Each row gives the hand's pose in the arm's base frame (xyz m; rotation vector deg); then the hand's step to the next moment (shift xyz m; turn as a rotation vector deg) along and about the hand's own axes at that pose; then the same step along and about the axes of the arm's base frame.
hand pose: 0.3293 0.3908 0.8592 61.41 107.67 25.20
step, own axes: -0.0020 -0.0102 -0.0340 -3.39 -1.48 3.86
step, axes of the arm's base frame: -0.0332 -0.0033 0.0124 3.24 -4.07 -1.23
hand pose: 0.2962 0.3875 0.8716 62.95 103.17 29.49
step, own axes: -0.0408 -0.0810 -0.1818 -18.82 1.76 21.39
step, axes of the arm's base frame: -0.1892 -0.0562 0.0483 22.56 -17.49 0.42
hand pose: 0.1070 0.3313 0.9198 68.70 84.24 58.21
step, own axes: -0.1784 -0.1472 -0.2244 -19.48 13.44 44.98
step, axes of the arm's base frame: -0.2361 -0.2088 -0.0672 47.96 -15.31 6.99
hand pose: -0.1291 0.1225 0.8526 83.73 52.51 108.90
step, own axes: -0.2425 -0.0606 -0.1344 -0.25 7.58 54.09
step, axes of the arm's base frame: -0.0696 -0.1754 -0.2119 52.29 4.78 15.04
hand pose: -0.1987 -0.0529 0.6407 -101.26 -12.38 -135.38
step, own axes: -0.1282 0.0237 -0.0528 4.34 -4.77 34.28
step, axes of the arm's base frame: -0.0084 -0.0274 -0.1377 29.68 12.08 13.79
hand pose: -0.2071 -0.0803 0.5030 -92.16 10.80 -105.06
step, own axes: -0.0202 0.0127 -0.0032 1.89 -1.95 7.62
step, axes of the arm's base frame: 0.0021 0.0009 -0.0240 6.25 2.83 4.29
